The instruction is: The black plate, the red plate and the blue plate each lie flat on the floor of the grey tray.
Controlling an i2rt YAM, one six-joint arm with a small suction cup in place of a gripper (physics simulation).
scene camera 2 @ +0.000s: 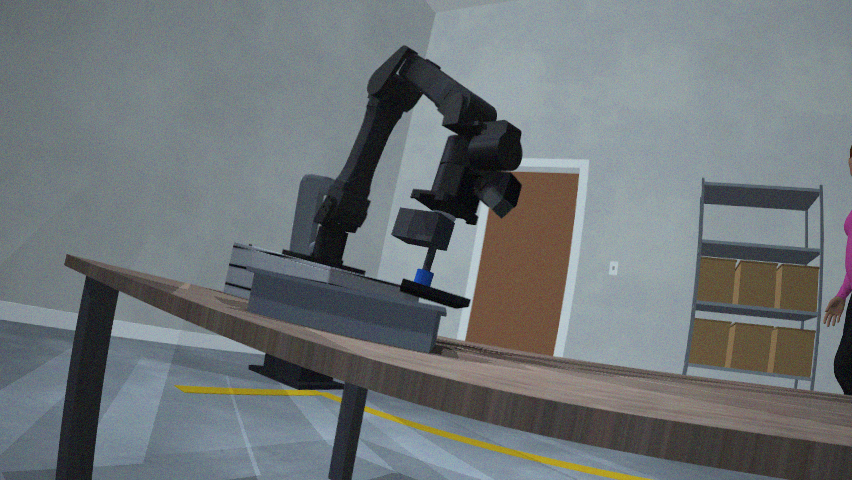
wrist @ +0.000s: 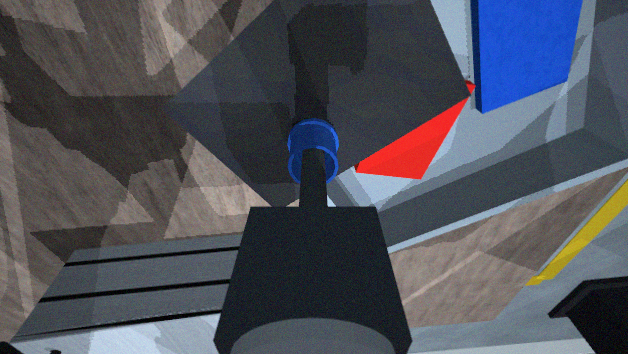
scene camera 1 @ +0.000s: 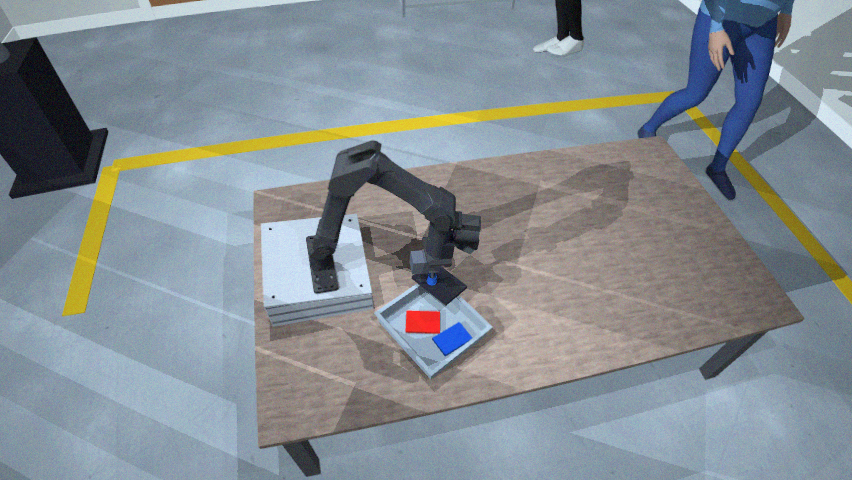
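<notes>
The black plate hangs from my blue suction cup, slightly tilted. It is above the back corner of the grey tray, higher than the rim, and reaches out past the back right wall in scene camera 1. The red plate lies in the tray left of the middle, partly hidden by the black plate in the wrist view. The blue plate lies in the tray near its front right wall, beside the red plate. Both look flat.
The arm's silver base block stands left of the tray. The tray is on the wooden table. A person stands behind the table's far right corner. A shelf rack stands by the wall.
</notes>
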